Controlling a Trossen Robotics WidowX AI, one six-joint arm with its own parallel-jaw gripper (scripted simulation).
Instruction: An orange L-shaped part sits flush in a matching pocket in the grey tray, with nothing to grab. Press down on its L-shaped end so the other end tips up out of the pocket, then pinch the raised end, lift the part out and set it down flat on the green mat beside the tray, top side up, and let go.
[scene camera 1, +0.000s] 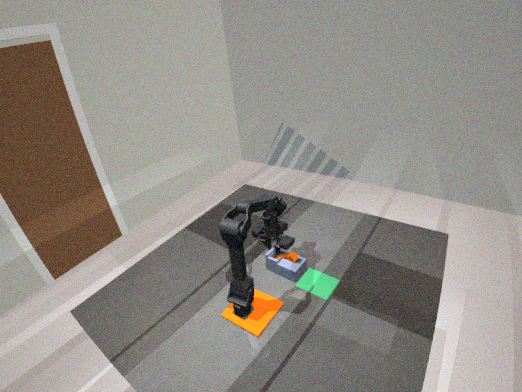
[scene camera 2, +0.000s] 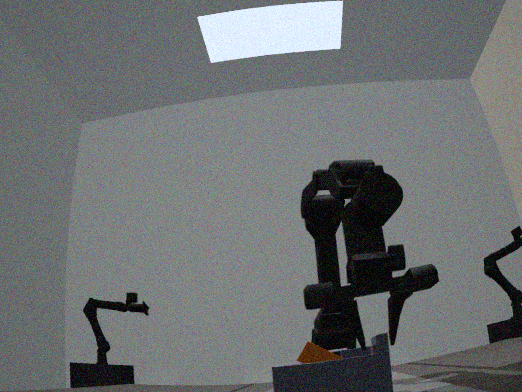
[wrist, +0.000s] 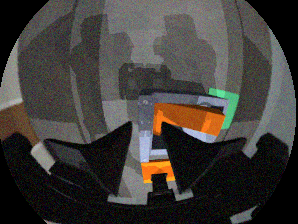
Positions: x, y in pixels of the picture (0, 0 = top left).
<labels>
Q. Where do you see an orange L-shaped part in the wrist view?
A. At 197, 117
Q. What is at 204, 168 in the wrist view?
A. The gripper.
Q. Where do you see the gripper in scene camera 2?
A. At 378, 347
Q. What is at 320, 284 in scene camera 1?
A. A green mat.
</labels>
